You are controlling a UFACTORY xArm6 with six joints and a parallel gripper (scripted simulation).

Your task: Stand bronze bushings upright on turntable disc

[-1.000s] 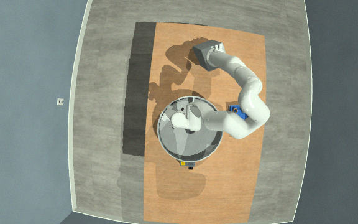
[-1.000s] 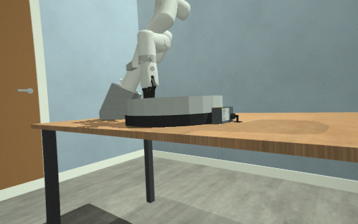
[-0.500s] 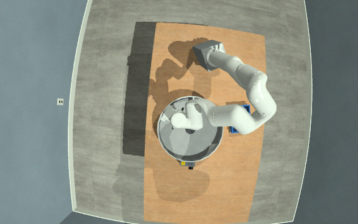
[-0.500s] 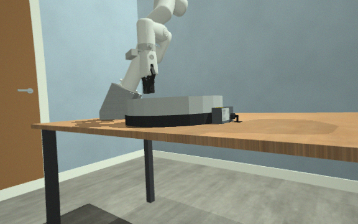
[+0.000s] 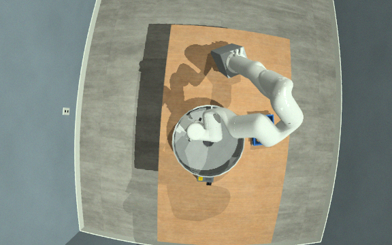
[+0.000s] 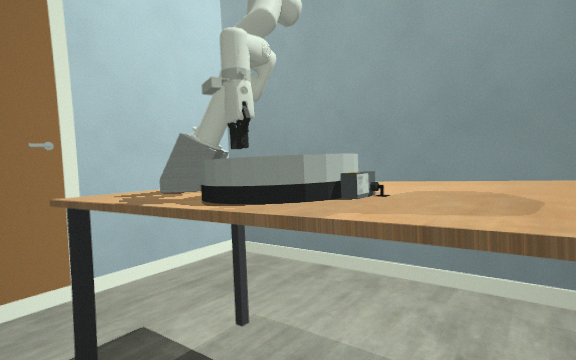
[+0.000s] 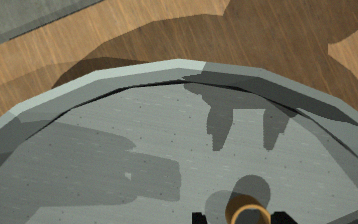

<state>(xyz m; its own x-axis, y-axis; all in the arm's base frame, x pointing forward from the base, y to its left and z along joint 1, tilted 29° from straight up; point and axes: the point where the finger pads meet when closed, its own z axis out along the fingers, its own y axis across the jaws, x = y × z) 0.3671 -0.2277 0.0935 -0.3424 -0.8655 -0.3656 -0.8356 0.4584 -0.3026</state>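
My hand is 43 cm to the right of the blue crate, 13 cm above it and 3 cm past it. Round my hand: grey turntable disc 10 cm below, 9 cm to the left, 7 cm ahead.
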